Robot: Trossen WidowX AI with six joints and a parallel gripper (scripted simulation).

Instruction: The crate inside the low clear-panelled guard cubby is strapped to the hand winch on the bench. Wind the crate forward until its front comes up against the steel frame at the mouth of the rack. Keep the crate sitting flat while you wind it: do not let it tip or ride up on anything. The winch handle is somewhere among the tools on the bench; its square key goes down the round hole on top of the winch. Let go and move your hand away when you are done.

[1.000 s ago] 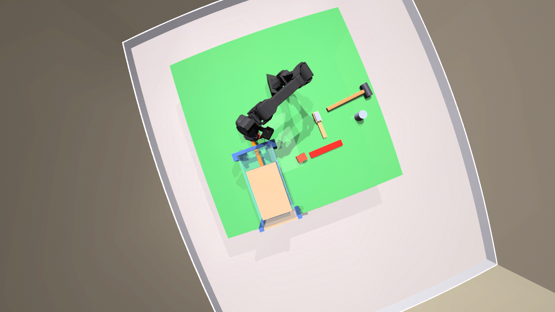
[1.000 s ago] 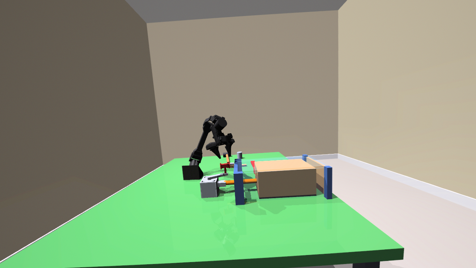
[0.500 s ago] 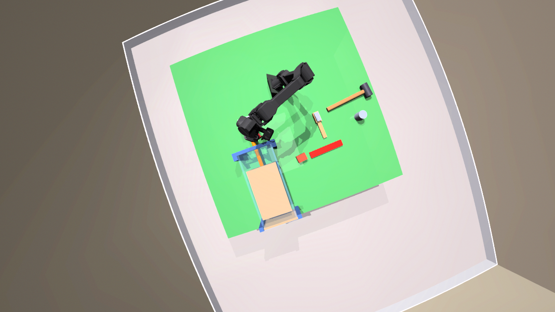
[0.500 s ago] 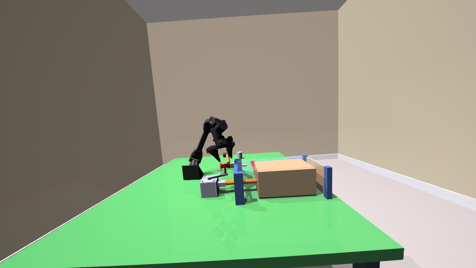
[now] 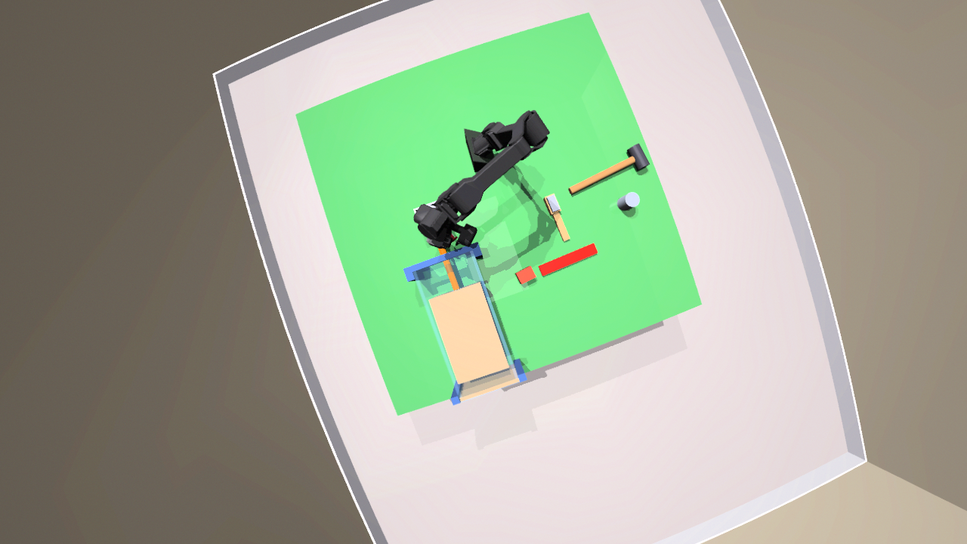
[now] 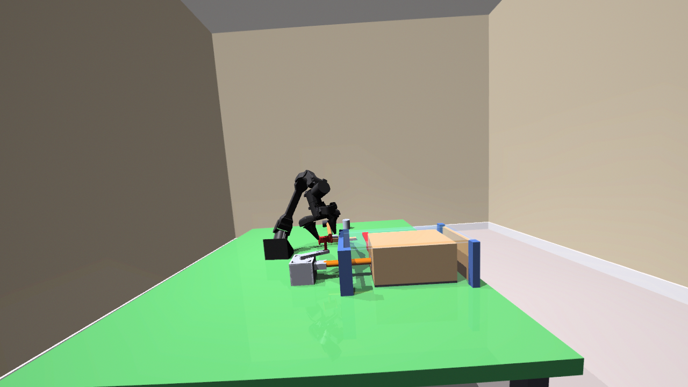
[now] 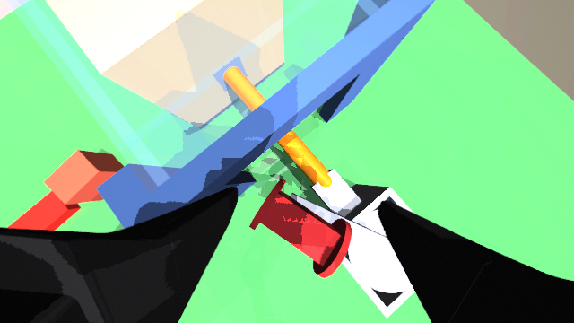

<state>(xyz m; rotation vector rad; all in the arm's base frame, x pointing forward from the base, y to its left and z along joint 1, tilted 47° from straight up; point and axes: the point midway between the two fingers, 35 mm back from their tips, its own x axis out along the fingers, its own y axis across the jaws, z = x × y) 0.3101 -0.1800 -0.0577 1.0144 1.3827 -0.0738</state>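
My gripper tip is 1 cm past the red knob, 1 cm to the right of it and 3 cm above it. Round my gripper tip: blue steel frame (6 cm ahead, 2 cm to the right, 6 cm below); winch (11 cm behind, 6 cm to the right, 13 cm below); winch handle (4 cm behind, 1 cm to the right, 6 cm below).
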